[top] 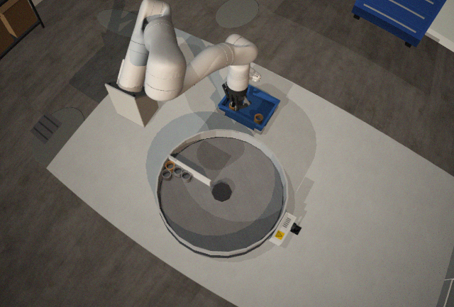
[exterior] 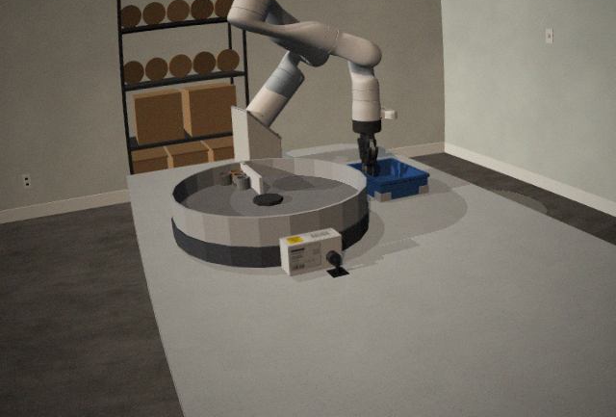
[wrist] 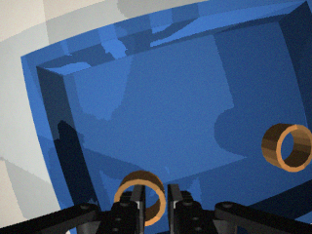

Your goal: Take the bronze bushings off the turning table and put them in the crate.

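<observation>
The blue crate lies 4 cm ahead of my hand, 4 cm to the left of it and 1 cm below it. Round my hand: turning table 16 cm ahead, 31 cm to the right, 1 cm above.
</observation>
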